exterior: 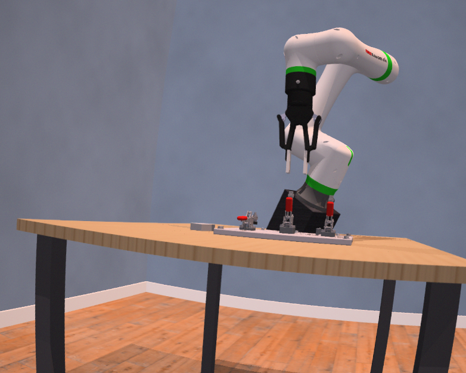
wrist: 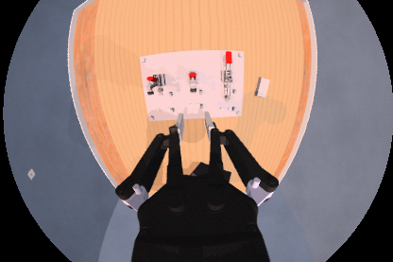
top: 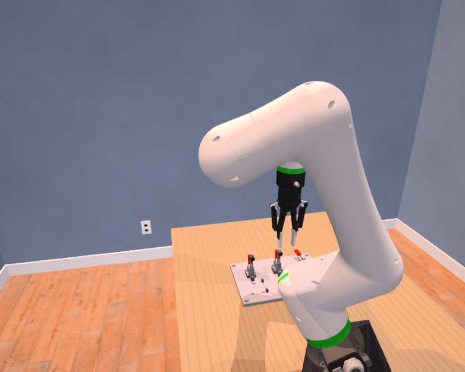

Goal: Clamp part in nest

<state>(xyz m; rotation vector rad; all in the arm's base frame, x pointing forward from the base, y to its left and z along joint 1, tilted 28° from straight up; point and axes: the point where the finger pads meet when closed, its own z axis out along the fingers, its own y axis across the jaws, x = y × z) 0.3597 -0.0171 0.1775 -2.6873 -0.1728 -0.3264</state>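
The pale grey part lies 25 cm to the right of my hand, 20 cm below it and 8 cm ahead of it. From my hand the other things lie so: grey fixture plate: 21 cm below, 4 cm ahead, 1 cm to the left.
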